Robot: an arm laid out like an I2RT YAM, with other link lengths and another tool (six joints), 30 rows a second.
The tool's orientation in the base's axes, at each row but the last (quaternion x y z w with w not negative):
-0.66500 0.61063 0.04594 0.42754
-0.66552 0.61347 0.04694 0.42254
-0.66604 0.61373 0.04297 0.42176
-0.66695 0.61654 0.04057 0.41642
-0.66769 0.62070 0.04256 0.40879
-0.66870 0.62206 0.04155 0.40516
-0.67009 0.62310 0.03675 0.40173
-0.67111 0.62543 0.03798 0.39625
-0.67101 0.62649 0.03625 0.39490
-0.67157 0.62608 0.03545 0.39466
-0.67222 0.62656 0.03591 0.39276
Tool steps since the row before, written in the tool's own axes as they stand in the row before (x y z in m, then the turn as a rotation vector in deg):
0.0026 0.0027 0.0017 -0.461 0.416 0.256
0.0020 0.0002 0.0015 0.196 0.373 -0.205
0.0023 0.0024 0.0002 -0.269 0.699 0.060
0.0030 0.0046 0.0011 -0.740 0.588 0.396
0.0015 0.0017 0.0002 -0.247 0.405 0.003
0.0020 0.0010 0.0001 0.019 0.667 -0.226
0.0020 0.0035 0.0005 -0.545 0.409 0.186
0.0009 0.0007 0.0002 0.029 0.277 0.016
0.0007 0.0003 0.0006 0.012 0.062 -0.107
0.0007 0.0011 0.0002 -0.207 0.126 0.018
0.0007 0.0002 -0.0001 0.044 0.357 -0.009
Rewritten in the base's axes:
-0.0009 -0.0006 -0.0040 -0.351 0.563 -0.106
0.0010 -0.0006 -0.0022 -0.365 -0.238 -0.171
-0.0014 -0.0014 -0.0027 -0.635 0.323 -0.240
-0.0027 -0.0012 -0.0047 -0.497 0.886 -0.135
-0.0010 -0.0009 -0.0018 -0.404 0.240 -0.062
-0.0004 -0.0014 -0.0017 -0.674 -0.081 -0.187
-0.0024 -0.0010 -0.0032 -0.390 0.588 -0.027
-0.0003 -0.0005 -0.0010 -0.228 0.012 -0.161
0.0002 -0.0002 -0.0009 -0.099 -0.065 0.037
-0.0007 -0.0003 -0.0011 -0.146 0.191 0.039
-0.0001 -0.0006 -0.0004 -0.305 -0.008 -0.190

